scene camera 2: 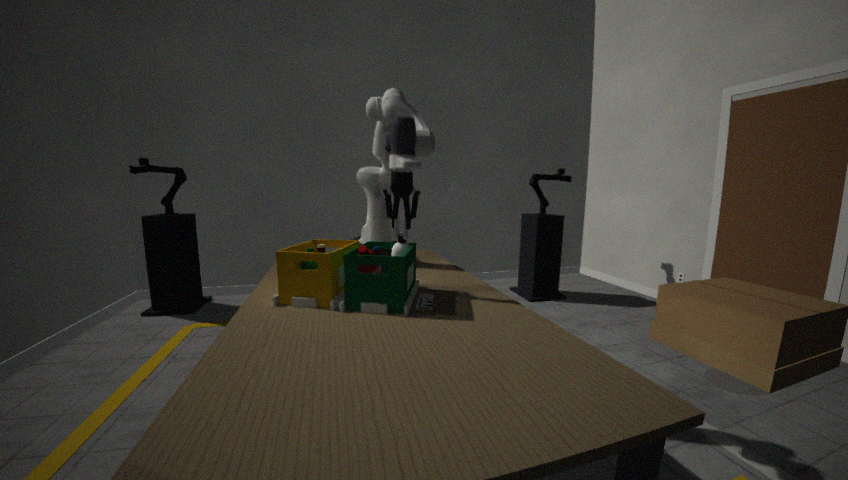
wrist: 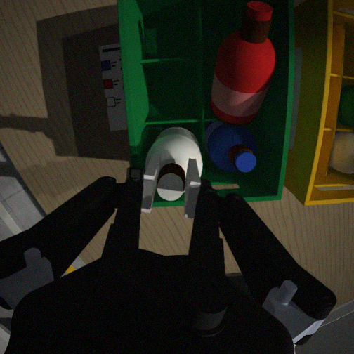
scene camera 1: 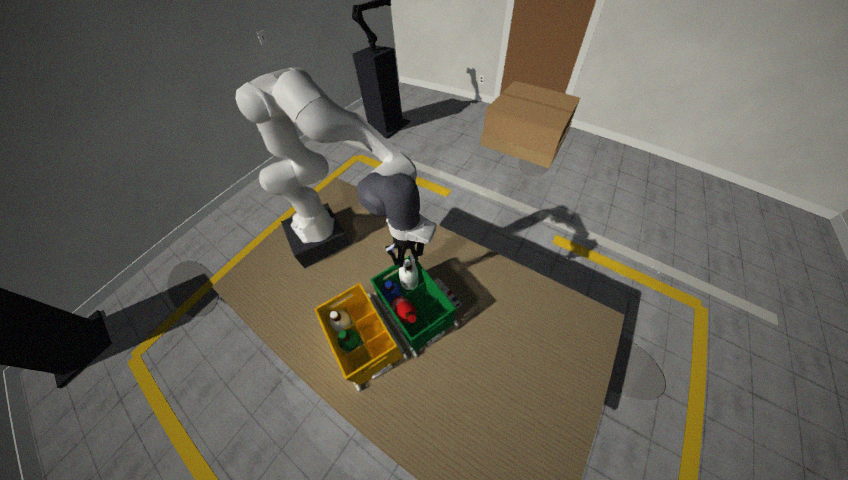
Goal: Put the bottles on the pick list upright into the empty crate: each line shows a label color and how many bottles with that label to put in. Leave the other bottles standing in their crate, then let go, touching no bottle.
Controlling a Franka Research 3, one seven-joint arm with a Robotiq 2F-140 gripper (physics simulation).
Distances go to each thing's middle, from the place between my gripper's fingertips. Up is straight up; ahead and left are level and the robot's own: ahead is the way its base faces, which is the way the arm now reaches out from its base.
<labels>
I see my gripper 40 mm past the blue bottle (wrist: 232, 148), 80 mm to the left of it and 110 mm above it. The rest, counted from my hand: pick list (wrist: 110, 62) (120 mm ahead, 60 mm to the left, 200 mm below).
</labels>
